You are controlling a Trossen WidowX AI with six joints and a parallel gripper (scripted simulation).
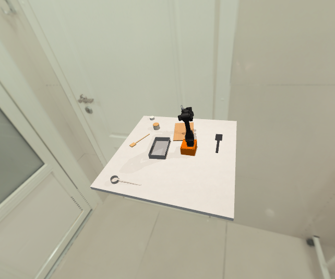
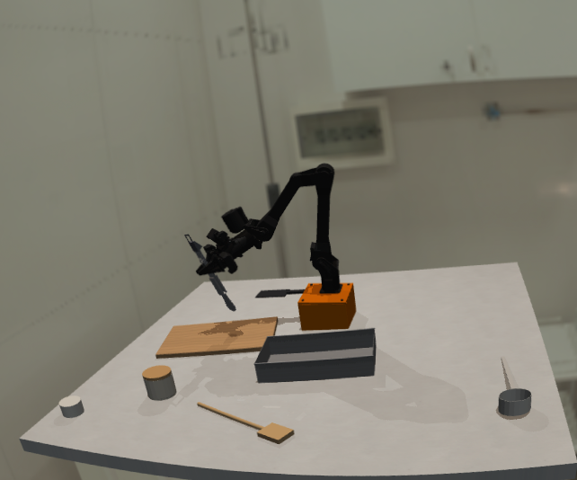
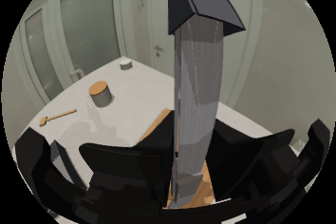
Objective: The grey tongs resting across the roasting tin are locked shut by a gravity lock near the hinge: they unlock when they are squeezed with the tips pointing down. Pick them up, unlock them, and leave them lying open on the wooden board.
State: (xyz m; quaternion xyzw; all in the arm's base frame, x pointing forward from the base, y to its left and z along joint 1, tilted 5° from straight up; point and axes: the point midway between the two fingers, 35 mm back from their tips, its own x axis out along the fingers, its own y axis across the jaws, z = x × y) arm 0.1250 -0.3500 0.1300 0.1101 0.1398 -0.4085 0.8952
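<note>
Now: gripper tip 20 mm to the right of the wooden board and 210 mm above it. Round my gripper tip: grey roasting tin 190 mm ahead, 390 mm to the left, 190 mm below; black spatula 420 mm behind, 170 mm to the left, 220 mm below; lidded canister 370 mm ahead, 190 mm below.
</note>
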